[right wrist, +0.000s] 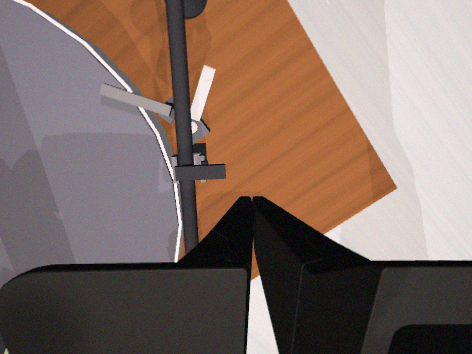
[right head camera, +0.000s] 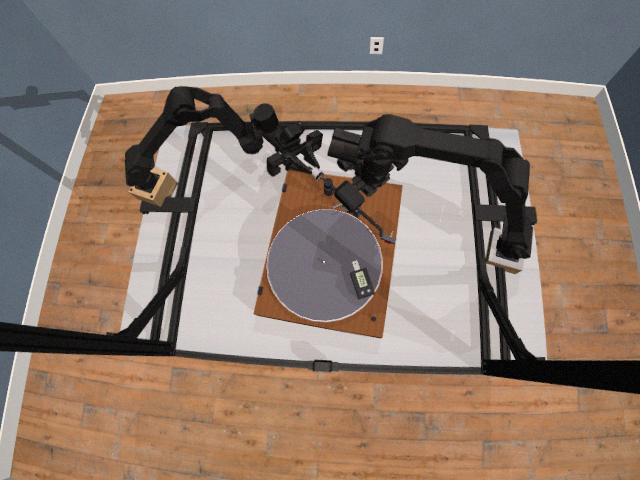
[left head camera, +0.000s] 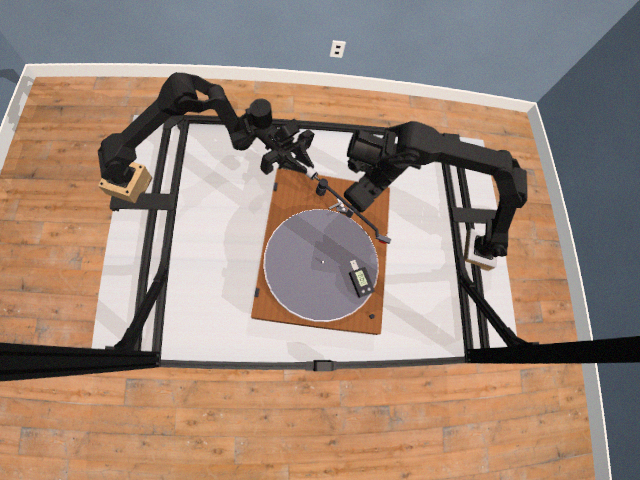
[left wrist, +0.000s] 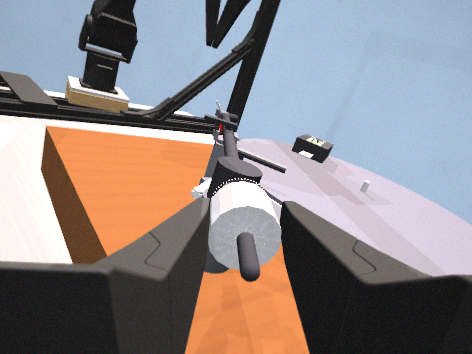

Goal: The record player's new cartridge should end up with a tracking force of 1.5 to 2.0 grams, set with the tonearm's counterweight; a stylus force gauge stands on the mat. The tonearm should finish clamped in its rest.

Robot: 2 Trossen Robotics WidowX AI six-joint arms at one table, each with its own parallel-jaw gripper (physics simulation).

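Places are measured from the left arm's base along level axes (x ahead, y left, z up), in millimetres.
Pixels of known places: left gripper, fingertip midpoint: (right head camera: 315,170) (left head camera: 310,170) (left wrist: 245,211); right gripper, fingertip midpoint: (right wrist: 250,207) (right head camera: 366,189) (left head camera: 366,191) (left wrist: 211,46); left arm's base, link origin: (right head camera: 147,181) (left head camera: 121,175); right arm's base, link origin: (right head camera: 508,248) (left head camera: 484,247) (left wrist: 98,87).
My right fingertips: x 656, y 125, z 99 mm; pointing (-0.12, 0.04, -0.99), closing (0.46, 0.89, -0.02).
Note:
For each thing: its top centre in the pictures, then the offset to it from my right fingertips. "spot": a spot on its surface instead. Level surfaces: height alone.
- short dark bar, top centre: (right wrist: 200,173) (left wrist: 221,119) 11 mm back, 21 mm right, 51 mm down
- silver counterweight, top centre: (left wrist: 253,191) (left head camera: 312,171) (right head camera: 316,171) 149 mm back, 33 mm left, 47 mm down
- force gauge, top centre: (left wrist: 314,141) (right head camera: 360,277) (left head camera: 360,276) 52 mm ahead, 201 mm right, 63 mm down
- mat, surface height: 84 mm down
- white lever, top centre: (right wrist: 201,94) (left wrist: 206,186) 50 mm back, 4 mm right, 94 mm down
- grey lift bar, top centre: (right wrist: 136,100) (left wrist: 262,158) 62 mm back, 35 mm right, 62 mm down
- spindle, surface spot: (left wrist: 365,186) (left head camera: 322,260) spot: 52 mm back, 188 mm right, 77 mm down
The tonearm (left head camera: 364,220) (right head camera: 371,220) (left wrist: 230,146) (right wrist: 178,65) runs beside the platter, its headshell (left head camera: 383,239) (right head camera: 387,239) off the mat. In the right wrist view a short dark bar (right wrist: 212,171) of the rest crosses the tube. My left gripper (left head camera: 311,172) (left wrist: 245,211) is shut on the silver counterweight (left wrist: 244,230) at the tonearm's rear; a dark shaft end sticks out of it. My right gripper (right wrist: 250,207) is shut and empty, beside the tube near the rest; its tips are hidden in the head views. The force gauge (left head camera: 361,279) (right head camera: 361,281) (left wrist: 312,148) stands on the mat (left head camera: 305,284); its digits are too small to read.
The wooden plinth (left head camera: 289,193) (right head camera: 299,193) (right wrist: 280,125) lies on the white table. A white lever (right wrist: 203,92) and a grey lift bar (right wrist: 135,101) stand close to the tonearm tube. A spindle (left head camera: 323,261) (left wrist: 365,186) rises from the platter. Dark frame rails surround the table.

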